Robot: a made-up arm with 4 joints.
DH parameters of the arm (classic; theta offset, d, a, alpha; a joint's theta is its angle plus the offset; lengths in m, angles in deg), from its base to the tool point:
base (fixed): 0 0 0 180
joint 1: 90 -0.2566 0.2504 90
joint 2: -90 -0.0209 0.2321 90
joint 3: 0 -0.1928 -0.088 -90
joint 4: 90 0.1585 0.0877 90
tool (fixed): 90 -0.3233 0 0
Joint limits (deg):
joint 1: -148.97..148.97
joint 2: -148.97..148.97
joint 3: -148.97..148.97
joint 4: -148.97..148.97
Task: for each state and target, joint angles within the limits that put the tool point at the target. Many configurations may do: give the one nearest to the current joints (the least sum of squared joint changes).
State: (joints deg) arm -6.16 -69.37 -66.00 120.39
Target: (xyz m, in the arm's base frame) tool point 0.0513 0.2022 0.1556
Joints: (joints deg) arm -28.32 -85.41 -91.43 91.71
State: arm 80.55 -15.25 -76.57 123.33
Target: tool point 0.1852 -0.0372 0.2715
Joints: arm 68.43 -67.75 -86.90 100.52
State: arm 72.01 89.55 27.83 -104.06
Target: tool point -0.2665 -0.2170 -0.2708
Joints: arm 73.25 101.66 35.13 -97.04
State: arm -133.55 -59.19 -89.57 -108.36
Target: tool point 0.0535 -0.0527 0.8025
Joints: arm -148.97 -65.25 -52.49 -130.11
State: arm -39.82 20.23 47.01 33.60
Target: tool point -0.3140 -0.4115 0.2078
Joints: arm -10.66 17.76 76.64 30.16
